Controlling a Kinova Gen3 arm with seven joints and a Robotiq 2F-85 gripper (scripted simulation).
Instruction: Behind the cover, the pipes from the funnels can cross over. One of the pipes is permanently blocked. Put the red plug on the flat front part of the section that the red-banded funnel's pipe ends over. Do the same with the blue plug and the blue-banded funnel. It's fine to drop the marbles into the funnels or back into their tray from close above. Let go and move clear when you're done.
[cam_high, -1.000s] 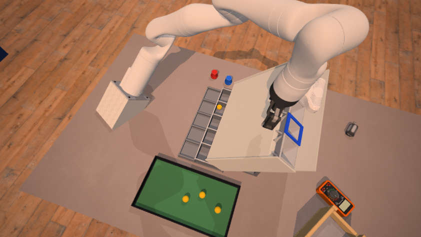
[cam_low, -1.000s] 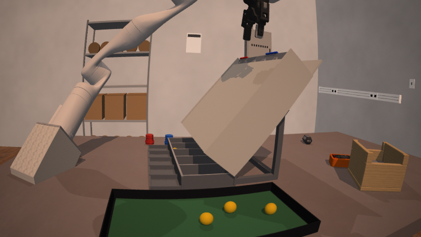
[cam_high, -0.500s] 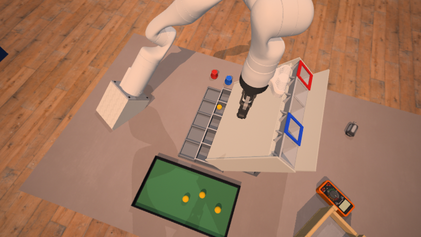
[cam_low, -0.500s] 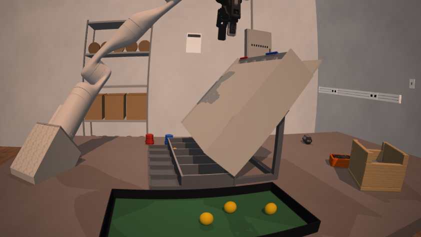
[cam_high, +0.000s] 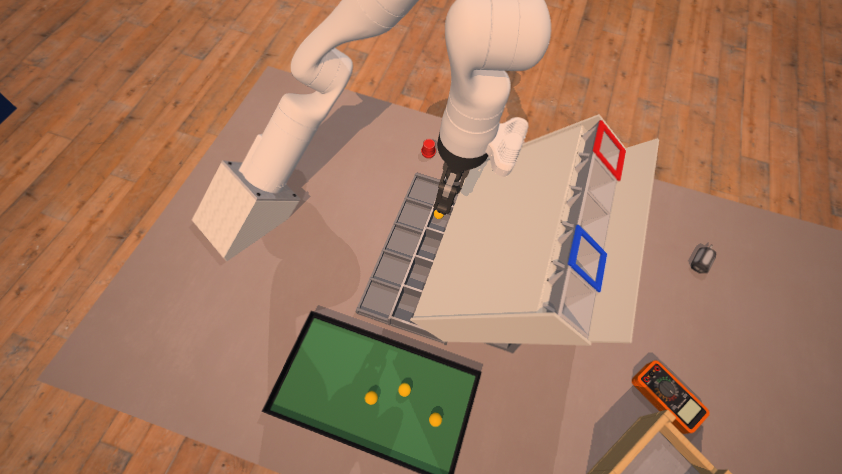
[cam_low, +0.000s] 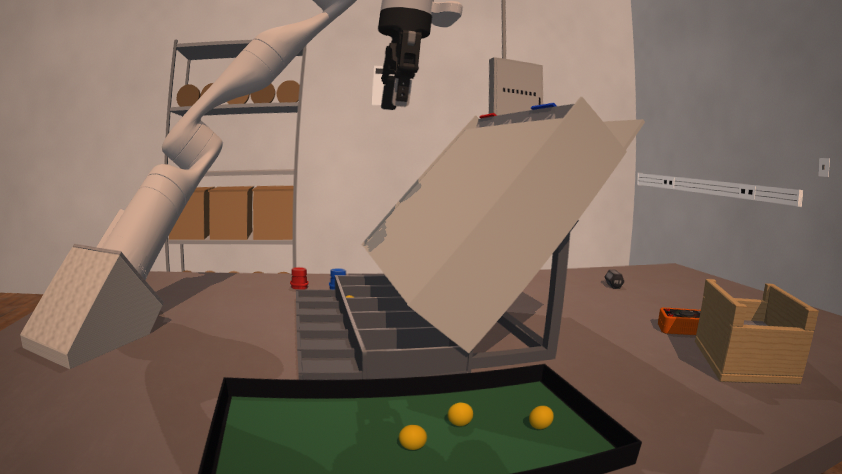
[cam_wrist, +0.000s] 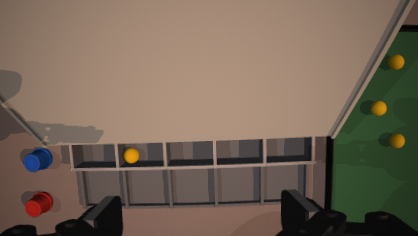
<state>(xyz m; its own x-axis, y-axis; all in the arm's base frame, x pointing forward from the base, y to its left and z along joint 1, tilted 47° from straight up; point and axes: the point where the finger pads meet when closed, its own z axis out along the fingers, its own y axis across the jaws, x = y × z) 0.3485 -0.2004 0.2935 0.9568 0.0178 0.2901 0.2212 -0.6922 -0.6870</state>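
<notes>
Now: hand 330 mm above the green marble tray, 300 mm to the left of it and 40 mm short of it. Also, from my hand: wooden box 540 mm ahead, 280 mm below, 150 mm to the right; then beige cover 130 mm below, 80 mm ahead, 50 mm to the left; then orange multimeter 530 mm ahead, 320 mm below, 10 mm to the left.
</notes>
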